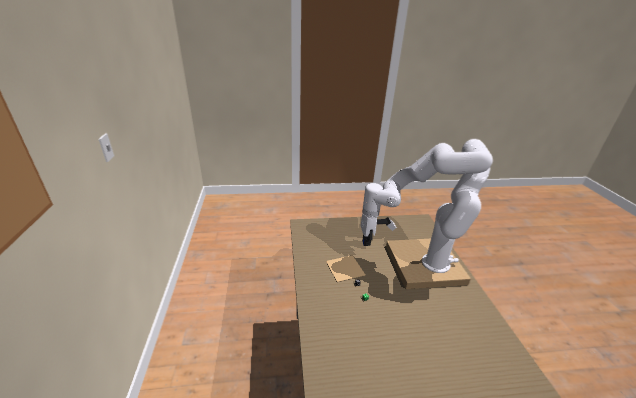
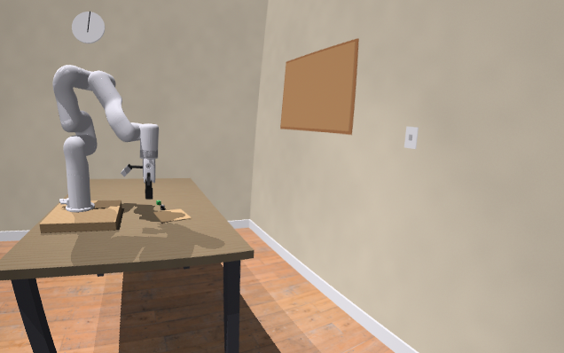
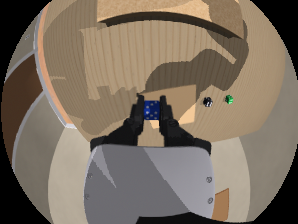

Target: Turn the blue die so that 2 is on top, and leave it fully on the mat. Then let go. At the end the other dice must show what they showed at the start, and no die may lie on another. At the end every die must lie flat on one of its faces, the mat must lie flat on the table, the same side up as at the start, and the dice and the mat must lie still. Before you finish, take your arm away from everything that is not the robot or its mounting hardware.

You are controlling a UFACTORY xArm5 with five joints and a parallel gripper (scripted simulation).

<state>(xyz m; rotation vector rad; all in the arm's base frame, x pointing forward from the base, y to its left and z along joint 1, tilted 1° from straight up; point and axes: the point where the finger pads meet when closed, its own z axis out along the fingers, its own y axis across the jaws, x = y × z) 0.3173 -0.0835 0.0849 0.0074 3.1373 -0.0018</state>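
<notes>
The tan mat lies 12 cm below my hand, 10 cm ahead of it and 5 cm to the left of it. From my hand the other things lie so: blue die 1 cm below, 1 cm ahead; then green die 24 cm to the left, 11 cm below, 4 cm ahead; then black die 16 cm to the left, 11 cm below, 6 cm ahead.
</notes>
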